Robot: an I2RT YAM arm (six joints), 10 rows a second.
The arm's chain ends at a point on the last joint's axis. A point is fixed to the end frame.
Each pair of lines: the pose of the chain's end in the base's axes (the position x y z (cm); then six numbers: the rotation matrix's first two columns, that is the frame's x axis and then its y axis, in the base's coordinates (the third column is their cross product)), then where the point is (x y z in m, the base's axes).
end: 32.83 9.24 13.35 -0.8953 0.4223 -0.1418 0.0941 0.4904 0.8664
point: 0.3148 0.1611 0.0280
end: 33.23 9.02 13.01 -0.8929 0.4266 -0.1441 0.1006 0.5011 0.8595
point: 0.3189 0.1576 0.0238
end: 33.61 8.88 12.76 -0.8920 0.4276 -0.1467 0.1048 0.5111 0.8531
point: 0.3226 0.1549 0.0205
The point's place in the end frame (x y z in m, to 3 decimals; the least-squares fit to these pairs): 0.056 -0.059 0.097
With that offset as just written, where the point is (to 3 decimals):
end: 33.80 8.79 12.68 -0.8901 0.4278 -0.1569 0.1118 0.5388 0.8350
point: 0.324 0.150 0.018
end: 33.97 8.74 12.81 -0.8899 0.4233 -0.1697 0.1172 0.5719 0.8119
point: 0.326 0.146 0.017
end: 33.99 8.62 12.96 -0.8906 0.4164 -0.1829 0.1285 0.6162 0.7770
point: 0.325 0.138 0.015
